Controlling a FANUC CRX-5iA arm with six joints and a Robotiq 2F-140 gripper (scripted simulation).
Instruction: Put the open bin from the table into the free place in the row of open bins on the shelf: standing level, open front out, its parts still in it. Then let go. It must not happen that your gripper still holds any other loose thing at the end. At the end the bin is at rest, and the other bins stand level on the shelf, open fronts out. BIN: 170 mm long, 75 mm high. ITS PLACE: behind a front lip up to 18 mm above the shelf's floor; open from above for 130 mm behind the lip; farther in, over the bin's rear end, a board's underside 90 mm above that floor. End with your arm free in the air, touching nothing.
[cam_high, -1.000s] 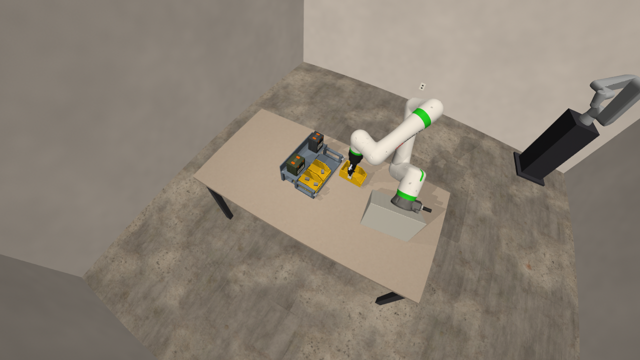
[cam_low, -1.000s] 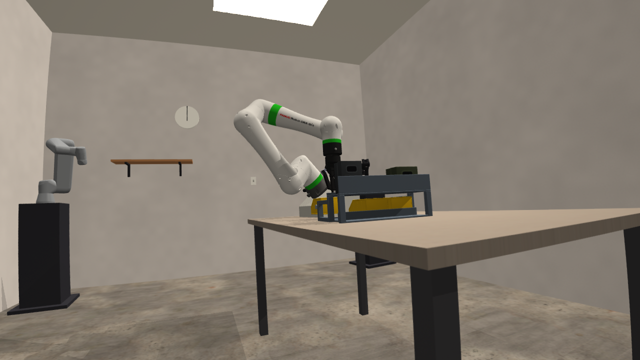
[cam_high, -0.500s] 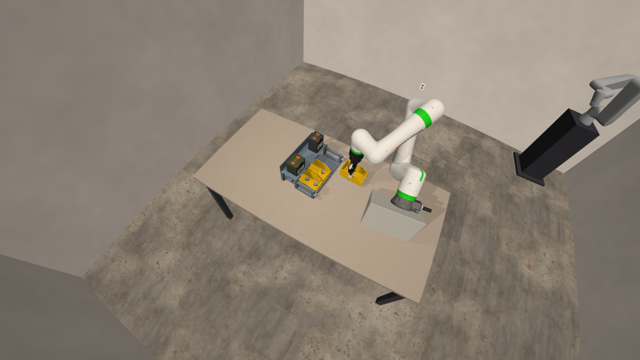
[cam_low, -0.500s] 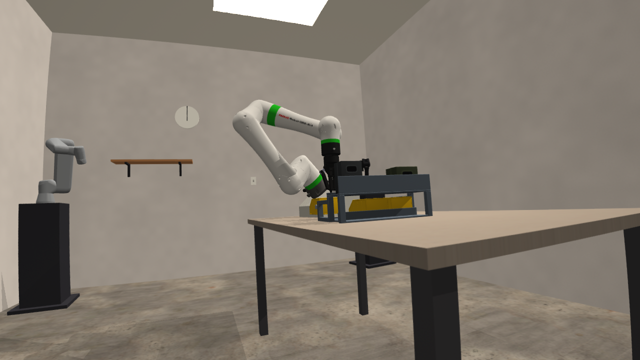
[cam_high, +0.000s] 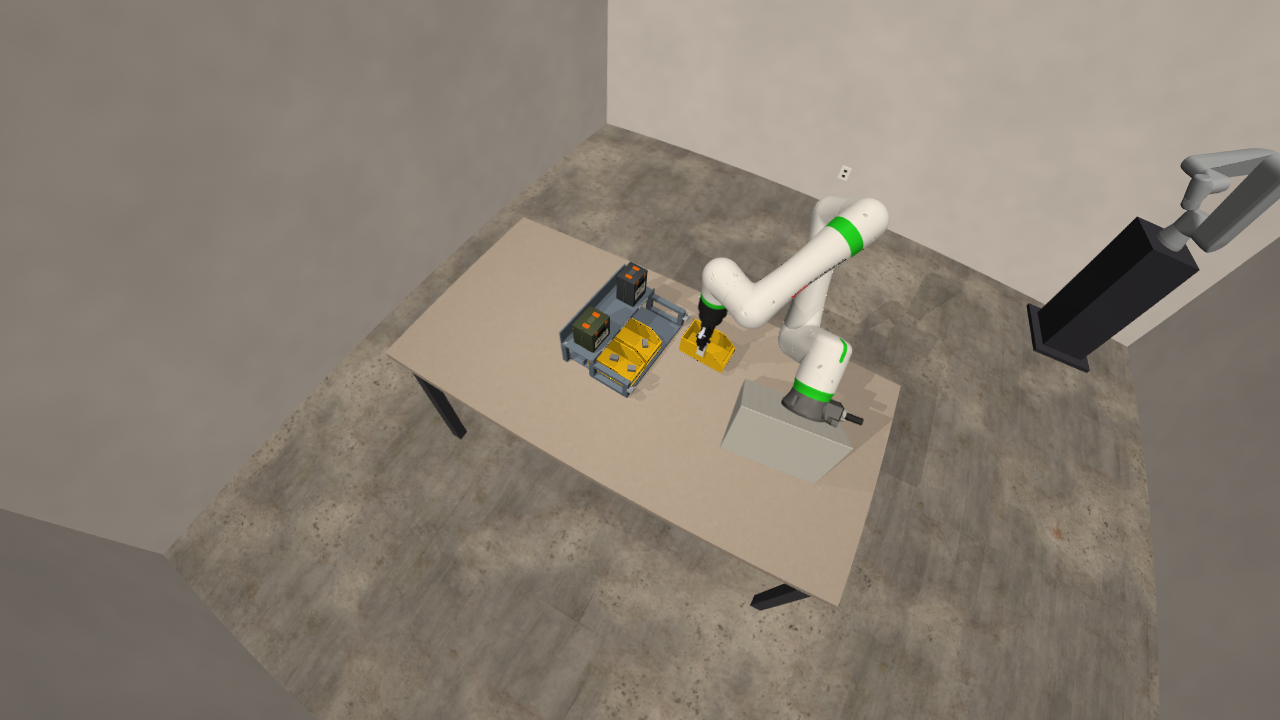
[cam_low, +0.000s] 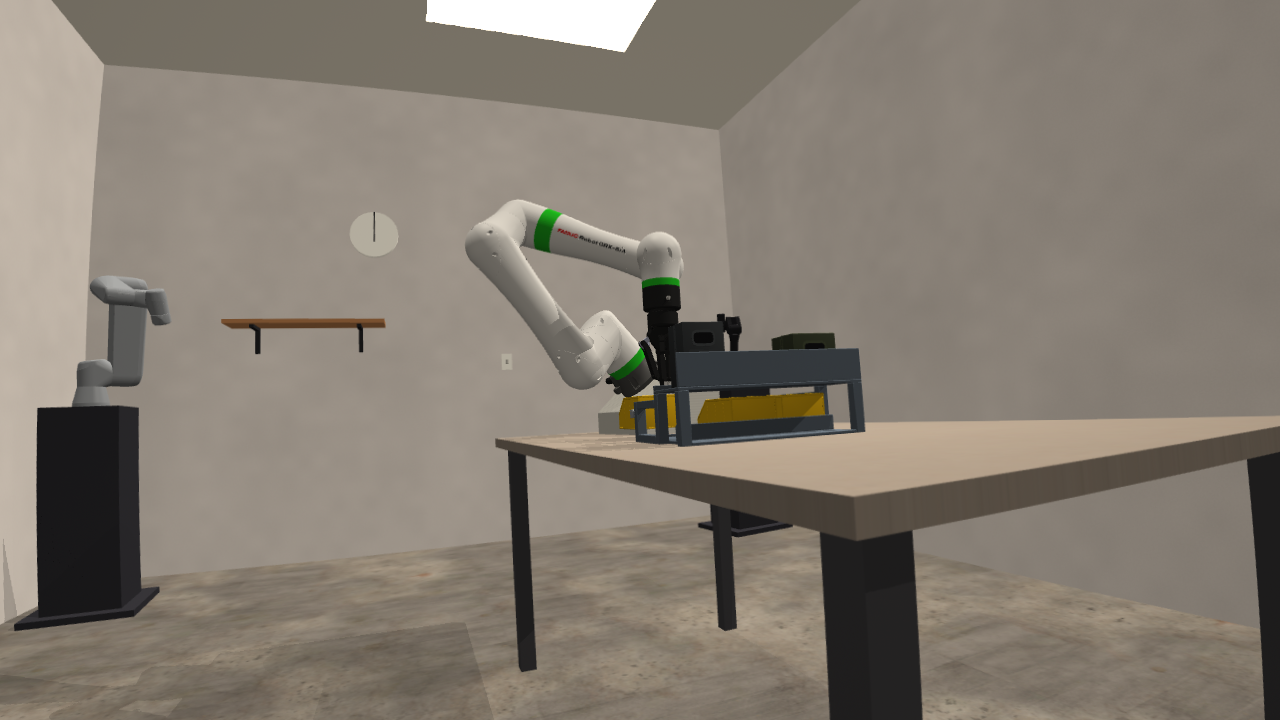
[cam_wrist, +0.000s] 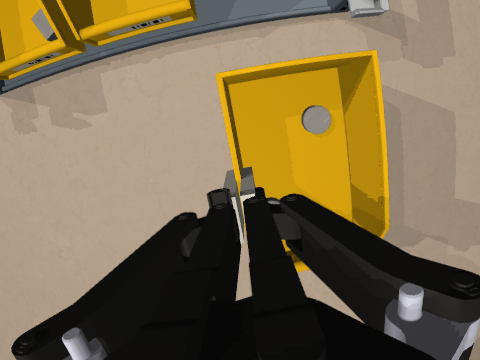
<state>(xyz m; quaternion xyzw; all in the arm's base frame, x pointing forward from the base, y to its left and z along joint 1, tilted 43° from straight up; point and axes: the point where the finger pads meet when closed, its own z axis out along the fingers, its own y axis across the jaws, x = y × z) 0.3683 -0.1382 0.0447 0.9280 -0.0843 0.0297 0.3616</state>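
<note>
My gripper is now 14 cm short of the shelf lip, 4 cm to the right of it and 9 cm above it. Also, from my hand: grey shelf floor (28 cm ahead, 2 cm to the left, 10 cm below).
</note>
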